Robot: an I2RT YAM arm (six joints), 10 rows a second.
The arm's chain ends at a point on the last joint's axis. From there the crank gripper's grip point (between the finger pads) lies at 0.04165 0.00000 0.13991 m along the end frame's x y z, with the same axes.
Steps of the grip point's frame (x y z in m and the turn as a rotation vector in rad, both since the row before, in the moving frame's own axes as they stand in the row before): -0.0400, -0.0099, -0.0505, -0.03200, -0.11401, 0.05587; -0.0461, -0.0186, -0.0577, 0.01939, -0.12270, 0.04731; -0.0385, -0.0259, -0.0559, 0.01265, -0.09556, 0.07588; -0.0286, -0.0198, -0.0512, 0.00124, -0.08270, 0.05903; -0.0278, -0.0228, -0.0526, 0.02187, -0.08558, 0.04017; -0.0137, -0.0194, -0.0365, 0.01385, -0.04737, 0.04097; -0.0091, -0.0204, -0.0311, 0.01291, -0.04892, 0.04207; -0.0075, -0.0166, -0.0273, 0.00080, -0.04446, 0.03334; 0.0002, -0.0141, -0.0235, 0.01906, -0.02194, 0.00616; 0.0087, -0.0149, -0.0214, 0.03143, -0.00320, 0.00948
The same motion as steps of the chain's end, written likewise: -0.0236, -0.0163, -0.0542, -0.03200, -0.11401, 0.05587; -0.0287, -0.0174, -0.0617, 0.01939, -0.12270, 0.04731; -0.0249, -0.0268, -0.0592, 0.01265, -0.09556, 0.07588; -0.0168, -0.0217, -0.0542, 0.00124, -0.08270, 0.05903; -0.0157, -0.0211, -0.0556, 0.02187, -0.08558, 0.04017; -0.0070, -0.0190, -0.0383, 0.01385, -0.04737, 0.04097; -0.0022, -0.0202, -0.0330, 0.01291, -0.04892, 0.04207; -0.0012, -0.0178, -0.0290, 0.00080, -0.04446, 0.03334; 0.0033, -0.0117, -0.0244, 0.01906, -0.02194, 0.00616; 0.0091, -0.0109, -0.0215, 0.03143, -0.00320, 0.00948
